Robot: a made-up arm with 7 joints.
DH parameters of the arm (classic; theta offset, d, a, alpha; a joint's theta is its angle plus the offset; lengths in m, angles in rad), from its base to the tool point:
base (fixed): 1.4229 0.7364 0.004 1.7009
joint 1: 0 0.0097 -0.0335 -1.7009
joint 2: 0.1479 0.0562 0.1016 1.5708
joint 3: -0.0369 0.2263 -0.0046 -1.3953
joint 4: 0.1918 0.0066 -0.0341 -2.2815
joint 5: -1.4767 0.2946 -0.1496 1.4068
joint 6: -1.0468 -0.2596 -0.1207 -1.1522
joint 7: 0 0.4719 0.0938 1.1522
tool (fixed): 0.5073 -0.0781 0 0
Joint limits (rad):
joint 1: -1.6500..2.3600
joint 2: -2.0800..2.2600
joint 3: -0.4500..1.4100
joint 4: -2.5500..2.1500
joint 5: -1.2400..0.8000
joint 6: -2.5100..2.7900
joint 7: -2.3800..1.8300
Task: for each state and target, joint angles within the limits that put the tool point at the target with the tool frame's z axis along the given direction. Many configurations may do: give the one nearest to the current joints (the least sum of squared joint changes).
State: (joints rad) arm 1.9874 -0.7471 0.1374 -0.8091 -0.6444 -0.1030 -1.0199
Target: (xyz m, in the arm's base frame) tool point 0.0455 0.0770 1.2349 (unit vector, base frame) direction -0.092 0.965 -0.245
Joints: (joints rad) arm 1.5747 -0.5965 0.1244 -0.8383 -0.9720 0.3939 -0.3719
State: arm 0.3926 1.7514 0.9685 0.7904 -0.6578 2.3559 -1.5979
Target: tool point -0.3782 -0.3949 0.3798 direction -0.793 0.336 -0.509
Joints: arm -0.1248 2.0424 0.6989 0.2457 -0.3072 1.6884 -1.2846
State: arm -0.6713 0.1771 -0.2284 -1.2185 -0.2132 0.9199 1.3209
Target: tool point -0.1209 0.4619 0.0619 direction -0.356 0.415 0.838
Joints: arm -0.7529 0.2972 0.3761 -1.5286 -0.2122 0.4411 1.2652
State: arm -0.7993 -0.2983 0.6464 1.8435 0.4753 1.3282 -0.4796
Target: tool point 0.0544 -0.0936 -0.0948 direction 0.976 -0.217 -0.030
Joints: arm -1.0894 0.1835 1.0672 1.6799 0.7541 1.5026 -0.0478
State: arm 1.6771 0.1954 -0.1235 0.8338 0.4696 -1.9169 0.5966
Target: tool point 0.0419 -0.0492 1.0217 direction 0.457 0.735 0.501
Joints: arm 1.0488 0.3655 0.0265 1.5018 0.2321 -2.0212 1.1848
